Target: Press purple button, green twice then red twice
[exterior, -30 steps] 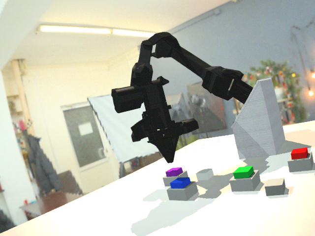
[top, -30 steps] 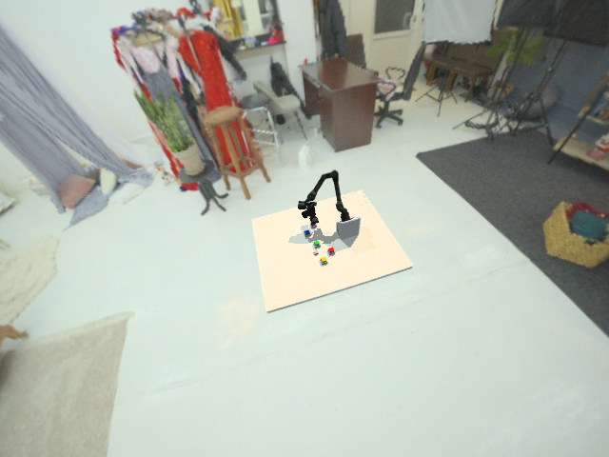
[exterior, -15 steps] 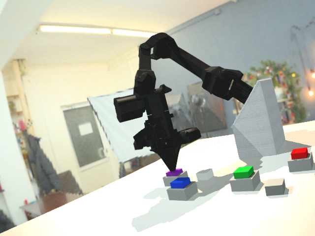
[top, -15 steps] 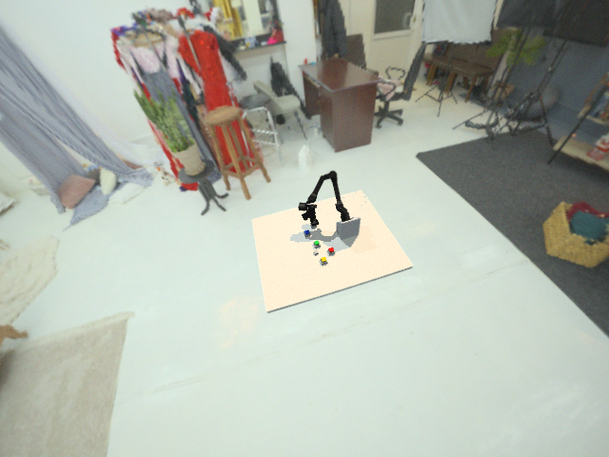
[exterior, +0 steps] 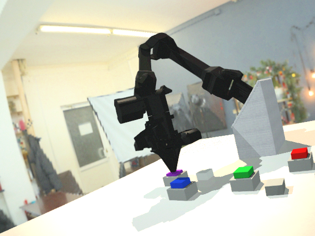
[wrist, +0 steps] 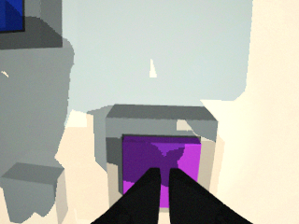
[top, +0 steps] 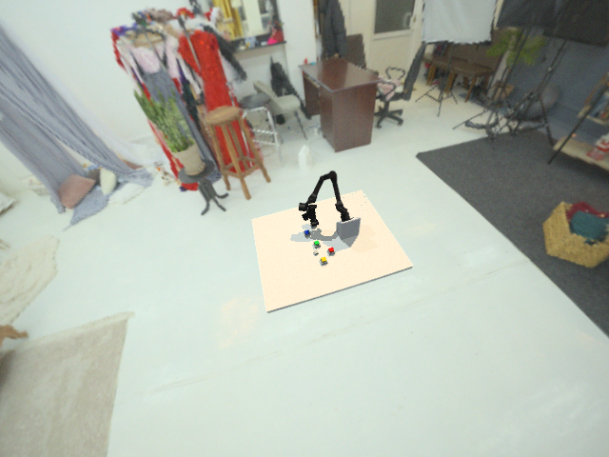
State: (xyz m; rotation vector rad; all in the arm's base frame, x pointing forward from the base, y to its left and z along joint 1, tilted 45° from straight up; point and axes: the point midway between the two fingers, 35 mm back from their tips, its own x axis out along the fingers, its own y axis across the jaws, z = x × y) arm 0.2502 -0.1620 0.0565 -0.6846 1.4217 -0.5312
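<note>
My gripper tip is now 1 cm above the purple button. Also, from my gripper tip: blue button: 8 cm to the left, 7 cm ahead; then green button: 21 cm to the left, 2 cm ahead; then red button: 30 cm to the left, 8 cm behind.
</note>
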